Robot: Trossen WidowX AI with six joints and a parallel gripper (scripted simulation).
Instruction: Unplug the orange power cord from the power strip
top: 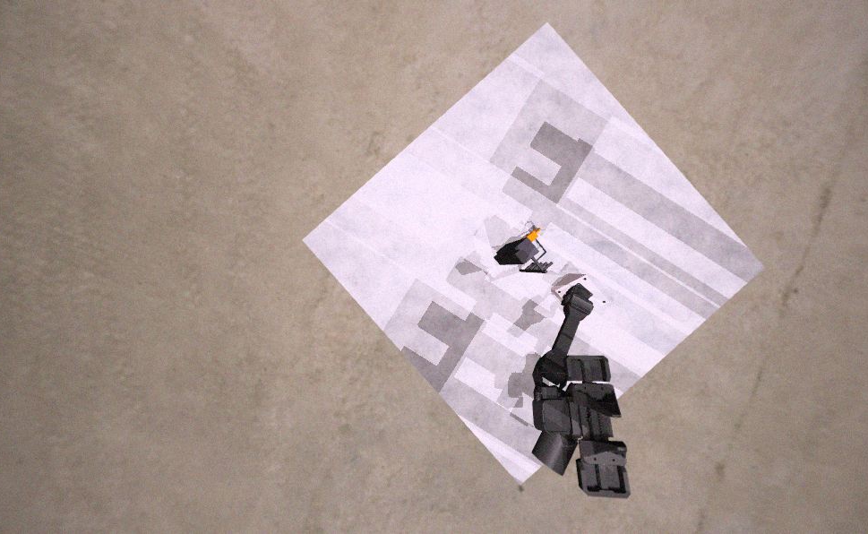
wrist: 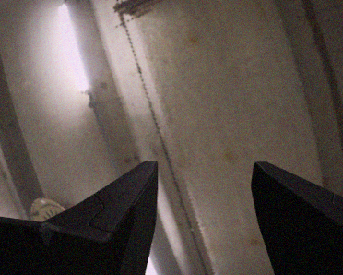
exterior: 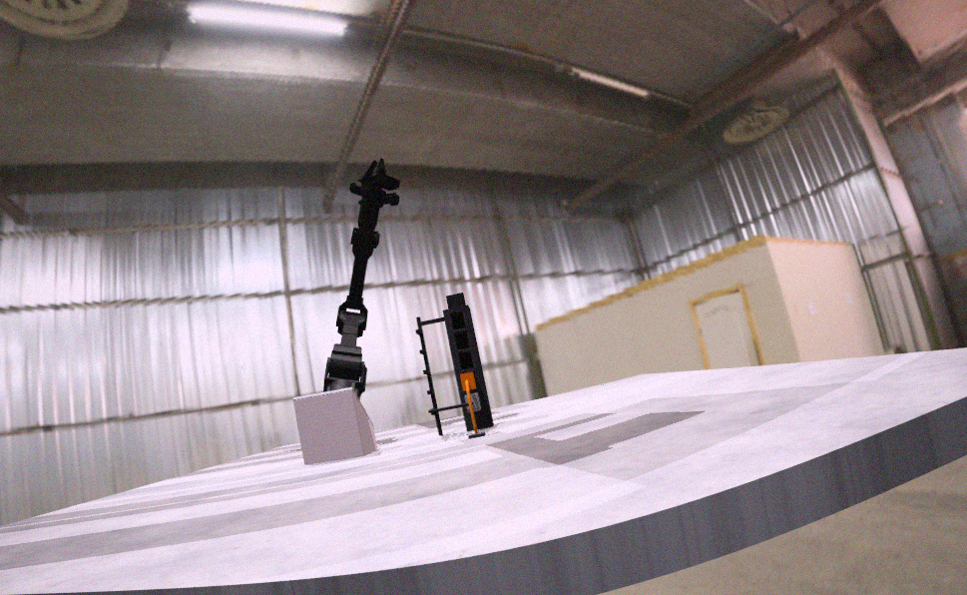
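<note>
The plug lies 120 mm ahead of my gripper tip, 290 mm to the right of it and 690 mm below it.
</note>
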